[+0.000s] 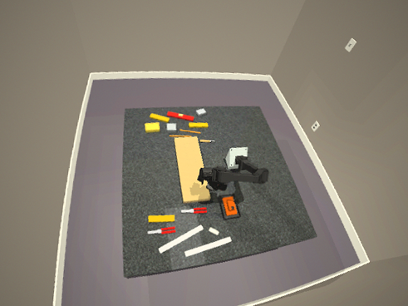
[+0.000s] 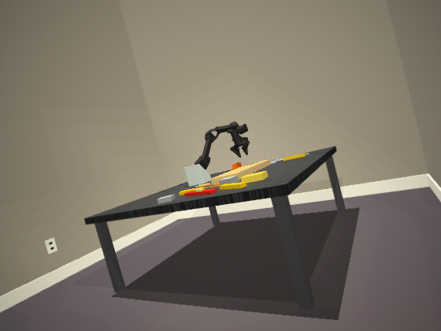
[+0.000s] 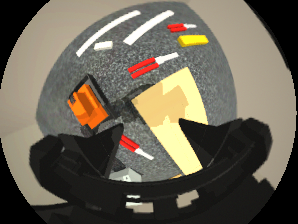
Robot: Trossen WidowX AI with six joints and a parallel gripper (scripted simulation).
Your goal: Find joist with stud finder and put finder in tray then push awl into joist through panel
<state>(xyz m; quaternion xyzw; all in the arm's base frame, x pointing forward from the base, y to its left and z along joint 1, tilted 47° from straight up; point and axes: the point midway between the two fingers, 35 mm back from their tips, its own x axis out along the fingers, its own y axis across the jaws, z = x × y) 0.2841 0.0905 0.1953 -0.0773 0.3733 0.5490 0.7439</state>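
Now: the awl 44 cm to the right of my gripper tip, 11 cm behind it and 10 cm below it. Also, from my gripper tip: dark tray (14 cm behind, 12 cm to the left, 9 cm below); grey block (59 cm to the right, 18 cm ahead, 9 cm below); orange stud finder (14 cm behind, 13 cm to the left, 6 cm below).
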